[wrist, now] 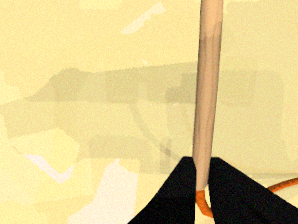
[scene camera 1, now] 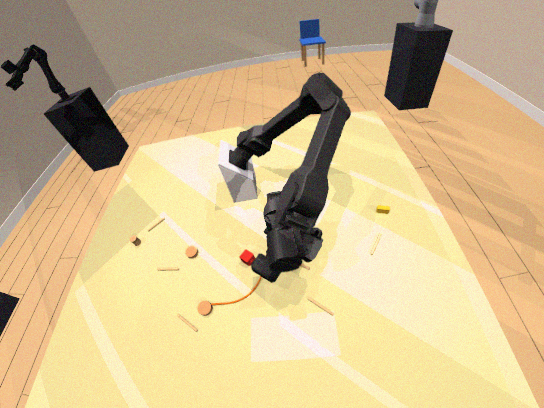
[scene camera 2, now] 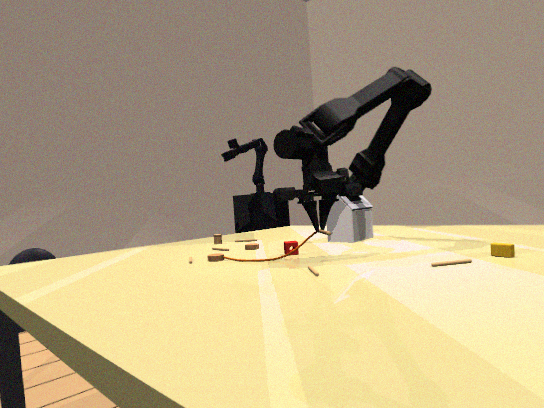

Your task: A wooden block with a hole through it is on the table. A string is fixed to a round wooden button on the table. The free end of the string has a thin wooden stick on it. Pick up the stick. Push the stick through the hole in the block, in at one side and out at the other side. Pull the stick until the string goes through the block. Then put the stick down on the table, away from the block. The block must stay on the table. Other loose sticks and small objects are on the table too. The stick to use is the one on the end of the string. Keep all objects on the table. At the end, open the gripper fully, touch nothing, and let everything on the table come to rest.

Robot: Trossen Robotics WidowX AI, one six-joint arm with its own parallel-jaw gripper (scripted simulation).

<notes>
In view: the gripper (scene camera 2: 319, 232).
The gripper also shows in the wrist view (wrist: 199, 166) and in scene camera 1 (scene camera 1: 286, 257).
</notes>
